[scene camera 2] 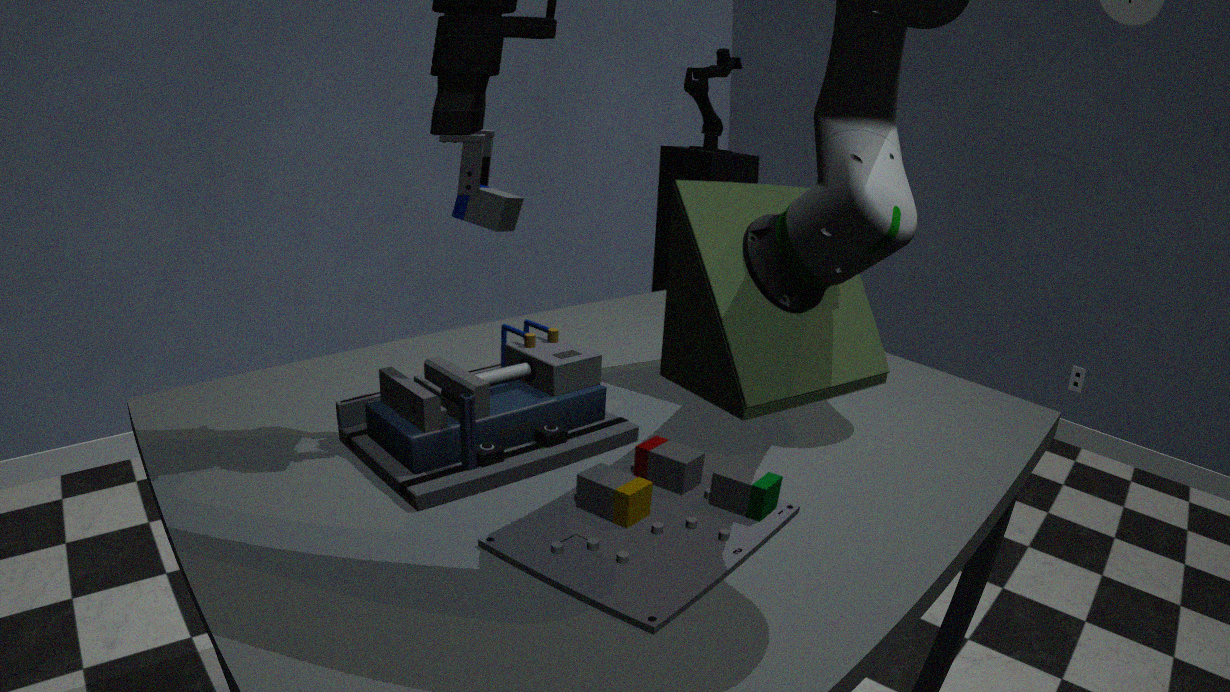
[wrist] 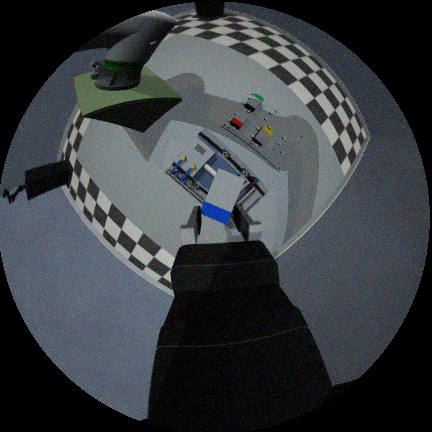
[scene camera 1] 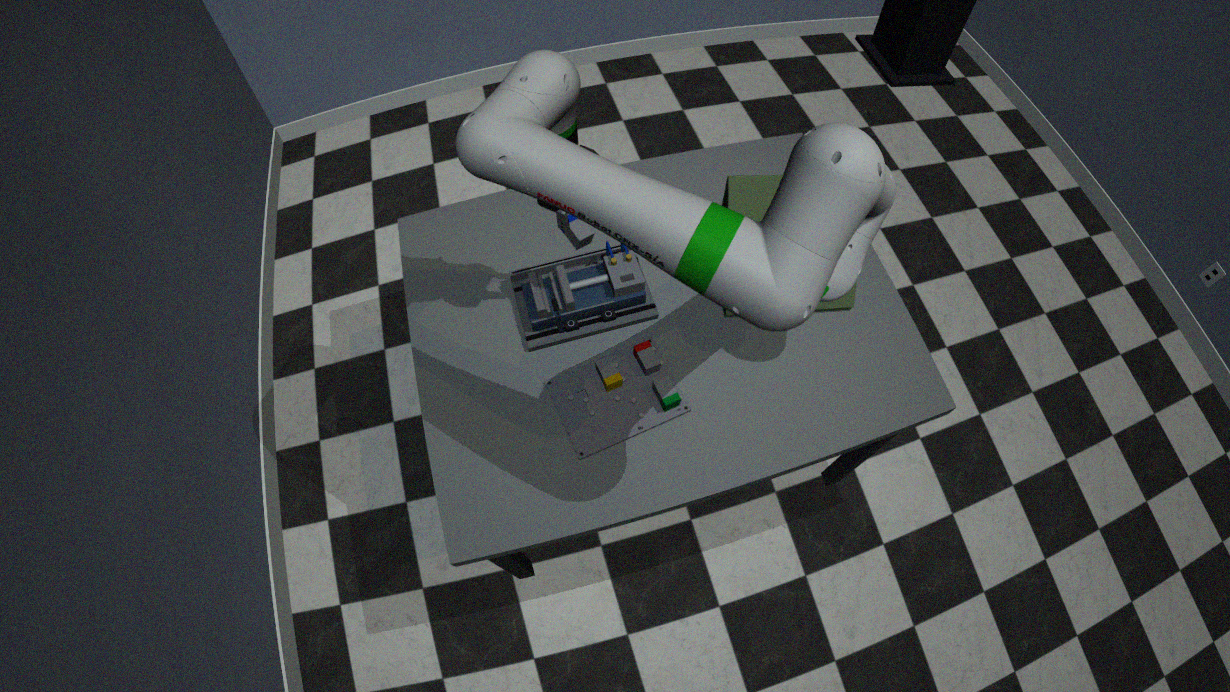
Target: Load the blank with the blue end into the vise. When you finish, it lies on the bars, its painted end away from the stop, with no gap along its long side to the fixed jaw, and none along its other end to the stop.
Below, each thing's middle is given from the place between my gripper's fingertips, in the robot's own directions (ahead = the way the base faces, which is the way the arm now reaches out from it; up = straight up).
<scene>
The blue-ended blank (scene camera 2: 496, 210) lies 2 cm to the left of my hand, 2 cm below it and 1 cm behind it. Round my hand: vise screw block (scene camera 1: 622, 268) (20 cm below, 10 cm behind, 1 cm to the left); yellow-ended blank (scene camera 2: 624, 499) (25 cm below, 22 cm to the left, 3 cm behind); red-ended blank (scene camera 2: 669, 465) (25 cm below, 20 cm to the left, 11 cm behind).
</scene>
